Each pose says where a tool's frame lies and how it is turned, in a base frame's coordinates. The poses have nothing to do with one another.
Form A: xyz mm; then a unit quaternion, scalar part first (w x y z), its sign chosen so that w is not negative.
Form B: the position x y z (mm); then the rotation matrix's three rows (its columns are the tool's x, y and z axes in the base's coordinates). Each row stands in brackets. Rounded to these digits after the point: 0 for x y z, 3 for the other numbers.
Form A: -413, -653, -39, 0.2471, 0.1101, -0.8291, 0.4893
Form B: [-413, -653, -39], [[-0.854, -0.424, -0.302], [0.059, 0.497, -0.866], [0.517, -0.757, -0.399]]
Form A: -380, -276, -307, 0.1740, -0.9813, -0.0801, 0.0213
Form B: [-380, -276, -307], [[0.986, 0.150, -0.070], [0.165, -0.927, 0.338], [-0.014, -0.345, -0.939]]
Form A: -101, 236, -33, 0.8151, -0.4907, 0.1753, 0.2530
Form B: [-101, 236, -33], [[0.811, -0.585, 0.037], [0.240, 0.390, 0.889], [-0.534, -0.711, 0.457]]
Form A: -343, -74, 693, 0.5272, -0.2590, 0.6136, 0.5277
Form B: [-343, -74, 693], [[-0.310, -0.874, 0.374], [0.239, 0.309, 0.921], [-0.920, 0.375, 0.113]]
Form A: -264, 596, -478, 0.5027, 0.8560, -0.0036, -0.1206
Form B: [-264, 596, -478], [[0.971, 0.115, -0.210], [-0.127, -0.495, -0.860], [-0.203, 0.861, -0.465]]
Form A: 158, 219, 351, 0.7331, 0.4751, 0.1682, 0.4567
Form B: [158, 219, 351], [[0.526, -0.510, 0.681], [0.829, 0.131, -0.543], [0.187, 0.850, 0.492]]
